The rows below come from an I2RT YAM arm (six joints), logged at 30 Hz.
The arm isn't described. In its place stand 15 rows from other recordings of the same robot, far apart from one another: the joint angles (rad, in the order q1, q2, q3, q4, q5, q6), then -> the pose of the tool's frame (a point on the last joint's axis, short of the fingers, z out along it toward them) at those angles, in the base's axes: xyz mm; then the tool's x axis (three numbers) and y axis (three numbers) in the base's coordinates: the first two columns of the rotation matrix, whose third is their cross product.
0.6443 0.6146 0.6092 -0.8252 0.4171 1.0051 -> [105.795 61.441 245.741 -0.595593 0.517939 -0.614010 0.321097 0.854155 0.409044]
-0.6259 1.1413 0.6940 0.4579 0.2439 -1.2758 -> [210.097 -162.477 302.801 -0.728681 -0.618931 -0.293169 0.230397 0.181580 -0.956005]
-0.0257 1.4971 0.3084 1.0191 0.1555 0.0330 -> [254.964 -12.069 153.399 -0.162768 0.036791 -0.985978 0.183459 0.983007 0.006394]
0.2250 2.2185 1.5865 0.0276 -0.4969 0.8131 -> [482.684 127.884 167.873 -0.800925 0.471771 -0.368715 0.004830 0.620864 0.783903]
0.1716 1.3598 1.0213 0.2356 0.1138 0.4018 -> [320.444 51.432 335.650 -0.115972 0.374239 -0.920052 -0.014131 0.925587 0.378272]
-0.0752 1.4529 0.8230 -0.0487 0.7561 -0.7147 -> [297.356 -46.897 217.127 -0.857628 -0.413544 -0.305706 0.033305 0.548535 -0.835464]
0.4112 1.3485 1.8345 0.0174 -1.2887 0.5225 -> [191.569 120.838 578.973 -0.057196 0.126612 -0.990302 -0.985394 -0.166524 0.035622]
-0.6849 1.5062 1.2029 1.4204 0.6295 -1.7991 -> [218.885 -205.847 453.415 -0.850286 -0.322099 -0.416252 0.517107 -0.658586 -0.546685]
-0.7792 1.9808 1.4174 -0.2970 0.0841 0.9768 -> [307.962 -308.371 192.510 0.310710 0.853778 -0.417758 0.860698 -0.066232 0.504790]
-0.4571 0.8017 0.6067 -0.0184 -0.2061 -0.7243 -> [177.972 -79.415 291.534 -0.309669 -0.570485 -0.760692 0.063218 0.785894 -0.615121]
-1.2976 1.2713 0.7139 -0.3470 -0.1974 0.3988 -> [73.929 -237.964 201.460 0.158506 0.845573 -0.509786 0.922331 0.057471 0.382102]
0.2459 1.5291 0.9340 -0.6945 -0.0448 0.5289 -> [267.230 68.713 184.352 -0.933292 0.285474 -0.217877 0.249819 0.951946 0.177172]
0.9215 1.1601 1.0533 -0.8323 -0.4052 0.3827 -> [126.444 189.783 302.967 -0.778562 -0.458042 -0.428998 -0.627408 0.583508 0.515632]
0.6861 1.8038 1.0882 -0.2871 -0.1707 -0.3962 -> [277.736 235.227 162.964 -0.333445 -0.764554 -0.551609 -0.892882 0.443911 -0.075536]
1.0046 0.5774 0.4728 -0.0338 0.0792 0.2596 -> [86.683 131.127 276.592 -0.276692 0.041713 -0.960053 -0.753489 0.610630 0.243690]
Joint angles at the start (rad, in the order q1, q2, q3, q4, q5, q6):
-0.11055, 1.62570, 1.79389, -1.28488, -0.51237, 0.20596
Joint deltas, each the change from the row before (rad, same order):
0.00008, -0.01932, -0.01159, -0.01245, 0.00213, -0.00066
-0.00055, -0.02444, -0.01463, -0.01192, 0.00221, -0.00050
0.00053, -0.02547, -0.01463, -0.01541, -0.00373, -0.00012
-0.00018, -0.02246, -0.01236, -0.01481, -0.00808, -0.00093
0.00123, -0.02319, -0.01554, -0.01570, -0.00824, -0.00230
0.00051, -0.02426, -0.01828, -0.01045, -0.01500, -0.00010
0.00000, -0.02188, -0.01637, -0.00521, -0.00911, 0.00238
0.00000, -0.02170, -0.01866, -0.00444, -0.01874, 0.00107
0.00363, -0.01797, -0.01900, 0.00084, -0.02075, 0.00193
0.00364, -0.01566, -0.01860, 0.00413, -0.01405, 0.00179
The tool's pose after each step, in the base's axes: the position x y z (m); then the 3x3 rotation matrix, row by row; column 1 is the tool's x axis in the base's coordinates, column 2 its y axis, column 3 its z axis. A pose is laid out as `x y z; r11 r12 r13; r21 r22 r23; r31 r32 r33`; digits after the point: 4 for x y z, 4 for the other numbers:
0.3058 -0.0164 0.3847; -0.8998 0.0702 0.4306; 0.2788 0.8517 0.4436; -0.3356 0.5192 -0.7860
0.2982 -0.0158 0.3869; -0.9002 0.0723 0.4295; 0.2791 0.8527 0.4416; -0.3343 0.5174 -0.7878
0.2899 -0.0146 0.3893; -0.9022 0.0725 0.4252; 0.2784 0.8509 0.4455; -0.3295 0.5203 -0.7878
0.2825 -0.0136 0.3913; -0.9044 0.0709 0.4207; 0.2772 0.8473 0.4530; -0.3243 0.5264 -0.7860
0.2748 -0.0121 0.3925; -0.9082 0.0687 0.4129; 0.2737 0.8439 0.4615; -0.3167 0.5322 -0.7852
0.2673 -0.0107 0.3935; -0.9109 0.0645 0.4075; 0.2719 0.8368 0.4753; -0.3103 0.5437 -0.7798
0.2610 -0.0098 0.3944; -0.9114 0.0629 0.4066; 0.2730 0.8319 0.4832; -0.3078 0.5514 -0.7754
0.2547 -0.0085 0.3946; -0.9133 0.0572 0.4031; 0.2720 0.8225 0.4995; -0.3030 0.5659 -0.7668
0.2501 -0.0065 0.3941; -0.9160 0.0480 0.3983; 0.2681 0.8118 0.5188; -0.2985 0.5820 -0.7564
0.2464 -0.0048 0.3931; -0.9177 0.0405 0.3953; 0.2647 0.8043 0.5320; -0.2964 0.5928 -0.7488

